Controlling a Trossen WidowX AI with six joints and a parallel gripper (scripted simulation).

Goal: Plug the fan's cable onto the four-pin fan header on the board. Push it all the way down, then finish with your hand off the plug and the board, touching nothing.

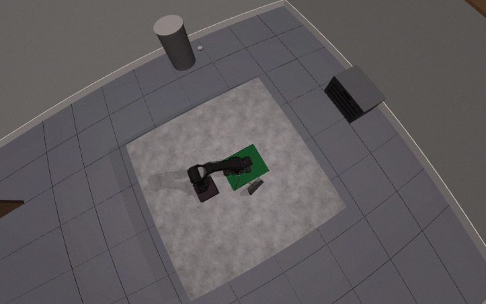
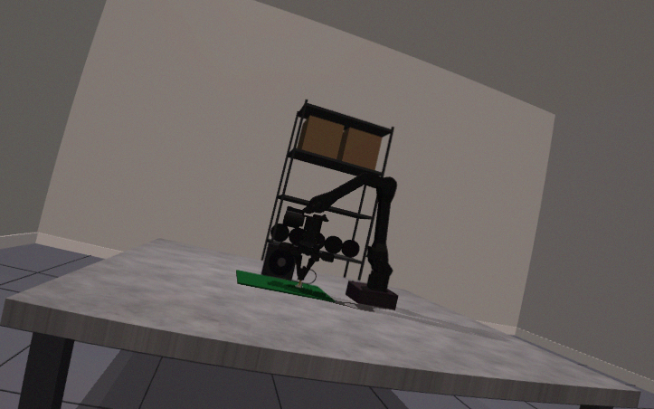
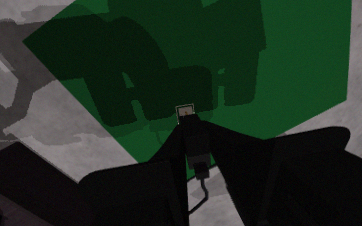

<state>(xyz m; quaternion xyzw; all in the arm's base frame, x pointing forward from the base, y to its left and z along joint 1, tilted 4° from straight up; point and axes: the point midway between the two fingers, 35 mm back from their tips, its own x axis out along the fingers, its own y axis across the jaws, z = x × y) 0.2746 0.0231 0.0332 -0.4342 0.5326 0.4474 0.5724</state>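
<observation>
My gripper tip is 1 cm to the left of the white four-pin header and 4 cm above it. Round my gripper tip: black fan 7 cm ahead, 15 cm to the right, 2 cm above; black plug 1 cm to the right, 1 cm above; green board 6 cm ahead, 2 cm to the left, 5 cm below.
</observation>
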